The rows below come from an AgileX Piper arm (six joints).
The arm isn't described. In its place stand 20 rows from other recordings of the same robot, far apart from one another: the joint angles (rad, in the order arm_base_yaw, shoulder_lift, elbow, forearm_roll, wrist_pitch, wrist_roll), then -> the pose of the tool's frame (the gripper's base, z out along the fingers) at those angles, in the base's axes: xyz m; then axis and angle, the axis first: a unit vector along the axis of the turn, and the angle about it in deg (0 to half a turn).
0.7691, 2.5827, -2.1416, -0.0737, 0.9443, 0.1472 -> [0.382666 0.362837 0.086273 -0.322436 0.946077 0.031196 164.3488]
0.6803, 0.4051, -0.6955, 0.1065, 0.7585, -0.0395 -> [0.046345 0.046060 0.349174 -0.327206 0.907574 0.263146 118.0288]
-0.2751, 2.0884, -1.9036, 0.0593, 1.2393, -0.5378 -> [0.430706 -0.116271 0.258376 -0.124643 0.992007 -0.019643 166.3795]
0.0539, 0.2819, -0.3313, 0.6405, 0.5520, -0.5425 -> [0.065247 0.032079 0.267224 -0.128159 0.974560 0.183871 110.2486]
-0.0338, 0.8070, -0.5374, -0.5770, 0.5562, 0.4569 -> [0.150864 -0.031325 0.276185 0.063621 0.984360 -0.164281 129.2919]
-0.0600, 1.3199, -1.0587, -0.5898, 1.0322, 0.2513 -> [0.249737 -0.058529 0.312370 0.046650 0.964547 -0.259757 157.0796]
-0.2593, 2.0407, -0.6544, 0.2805, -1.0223, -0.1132 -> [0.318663 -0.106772 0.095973 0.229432 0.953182 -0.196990 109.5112]
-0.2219, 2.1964, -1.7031, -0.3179, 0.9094, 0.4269 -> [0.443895 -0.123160 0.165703 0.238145 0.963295 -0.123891 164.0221]
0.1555, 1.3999, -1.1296, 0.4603, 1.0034, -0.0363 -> [0.267548 0.076448 0.307308 -0.008416 0.974007 0.226360 160.0799]
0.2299, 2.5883, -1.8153, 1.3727, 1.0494, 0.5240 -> [0.463164 0.187853 0.056038 -0.484298 -0.733426 -0.477013 150.9146]
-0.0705, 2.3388, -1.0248, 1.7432, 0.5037, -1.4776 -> [0.365343 0.017580 -0.001828 0.118959 0.956751 0.265474 158.8728]
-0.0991, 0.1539, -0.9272, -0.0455, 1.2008, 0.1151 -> [-0.040777 0.000176 0.378581 0.113593 0.993297 -0.021369 109.4963]
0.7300, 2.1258, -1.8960, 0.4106, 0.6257, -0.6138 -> [0.357676 0.348638 0.269938 -0.515344 0.830474 0.211502 136.3723]
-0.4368, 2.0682, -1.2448, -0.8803, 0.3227, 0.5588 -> [0.371942 -0.198204 0.129104 0.107715 0.968301 -0.225367 151.8946]
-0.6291, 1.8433, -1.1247, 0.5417, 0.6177, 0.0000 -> [0.308531 -0.190922 0.174082 0.485696 0.863833 0.133761 156.3554]
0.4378, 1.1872, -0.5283, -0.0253, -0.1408, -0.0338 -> [0.213216 0.100162 0.244136 -0.245053 0.961861 0.121539 116.0388]
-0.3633, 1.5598, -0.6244, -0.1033, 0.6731, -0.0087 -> [0.205953 -0.084557 0.141575 0.137168 0.989850 -0.037178 177.9197]
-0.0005, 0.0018, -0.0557, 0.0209, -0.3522, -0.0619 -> [0.042985 -0.000678 0.262240 -0.014849 0.999115 -0.039355 61.7937]
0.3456, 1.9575, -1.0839, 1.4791, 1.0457, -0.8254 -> [0.314110 0.196432 0.170648 -0.062316 0.838035 0.542046 176.1682]
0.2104, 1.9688, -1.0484, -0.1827, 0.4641, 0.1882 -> [0.348751 0.066912 0.110408 -0.087090 0.995913 -0.023921 163.5247]
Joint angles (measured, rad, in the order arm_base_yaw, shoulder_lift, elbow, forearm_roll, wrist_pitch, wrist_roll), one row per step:
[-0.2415, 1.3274, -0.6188, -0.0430, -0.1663, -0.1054]
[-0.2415, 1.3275, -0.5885, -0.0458, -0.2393, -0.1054]
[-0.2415, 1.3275, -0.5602, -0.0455, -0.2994, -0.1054]
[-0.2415, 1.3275, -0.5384, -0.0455, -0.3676, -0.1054]
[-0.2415, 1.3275, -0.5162, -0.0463, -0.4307, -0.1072]
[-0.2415, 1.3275, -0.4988, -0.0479, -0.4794, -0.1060]
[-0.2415, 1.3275, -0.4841, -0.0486, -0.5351, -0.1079]
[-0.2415, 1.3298, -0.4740, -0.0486, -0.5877, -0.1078]
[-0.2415, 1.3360, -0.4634, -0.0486, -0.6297, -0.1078]
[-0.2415, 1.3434, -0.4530, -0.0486, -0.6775, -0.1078]
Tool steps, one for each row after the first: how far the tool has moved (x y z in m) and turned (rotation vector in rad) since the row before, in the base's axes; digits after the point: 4 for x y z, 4 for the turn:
[-0.0022, 0.0009, -0.0030, -0.0105, -0.0412, 0.0043]
[-0.0026, 0.0009, -0.0033, -0.0057, -0.0313, 0.0020]
[-0.0015, 0.0007, -0.0006, -0.0092, -0.0455, 0.0024]
[-0.0020, 0.0008, -0.0010, -0.0102, -0.0396, 0.0033]
[-0.0017, 0.0007, -0.0008, -0.0060, -0.0307, 0.0024]
[-0.0013, 0.0006, 0.0007, -0.0103, -0.0397, 0.0029]
[-0.0005, 0.0003, 0.0012, -0.0078, -0.0394, 0.0018]
[-0.0005, 0.0003, -0.0008, -0.0046, -0.0248, 0.0015]
[-0.0004, 0.0003, -0.0005, -0.0056, -0.0295, 0.0016]

